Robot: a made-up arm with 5 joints.
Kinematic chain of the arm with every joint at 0, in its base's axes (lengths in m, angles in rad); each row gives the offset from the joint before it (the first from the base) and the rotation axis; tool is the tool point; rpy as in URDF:
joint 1: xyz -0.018 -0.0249 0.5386 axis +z
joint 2: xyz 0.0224 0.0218 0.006 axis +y
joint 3: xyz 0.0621 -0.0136 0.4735 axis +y
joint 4: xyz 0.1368 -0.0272 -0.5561 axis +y
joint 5: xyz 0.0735 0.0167 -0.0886 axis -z
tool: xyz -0.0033 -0.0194 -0.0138 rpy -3.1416 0 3.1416
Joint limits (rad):
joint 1: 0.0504..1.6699
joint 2: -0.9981..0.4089
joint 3: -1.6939..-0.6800
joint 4: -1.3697..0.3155
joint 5: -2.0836..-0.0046
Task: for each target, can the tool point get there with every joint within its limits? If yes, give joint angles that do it. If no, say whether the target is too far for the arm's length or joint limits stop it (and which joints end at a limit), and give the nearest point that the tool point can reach.
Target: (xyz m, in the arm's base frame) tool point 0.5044 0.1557 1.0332
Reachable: yes | joints 0.3690 -0.4680 -0.8205 -0.0937 -0.6250
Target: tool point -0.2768 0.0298 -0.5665
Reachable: no: joint limits stop it (at a limit: joint 1, joint 2, joint 3, joint 4, joint 5) | nearest point -0.0571 0.5883 0.3498 | short by 1.095 m
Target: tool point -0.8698 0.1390 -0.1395
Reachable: no: joint limits stop it (at a limit: joint 1, joint 2, joint 3, joint 4, joint 5) | nearest point -0.0852 0.6073 0.3488 | short by 1.036 m
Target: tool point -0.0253 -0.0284 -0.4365
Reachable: no: joint limits stop it (at a limit: joint 1, joint 2, joint 3, joint 4, joint 5) | nearest point -0.0571 0.5883 0.3498 | short by 1.000 m
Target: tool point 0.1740 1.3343 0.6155
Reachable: no: too far | nearest point 0.1143 0.9116 0.7464 | short by 0.447 m
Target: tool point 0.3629 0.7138 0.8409
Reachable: yes | joints 1.1004 0.1890 -1.1389 -0.2937 -1.6133
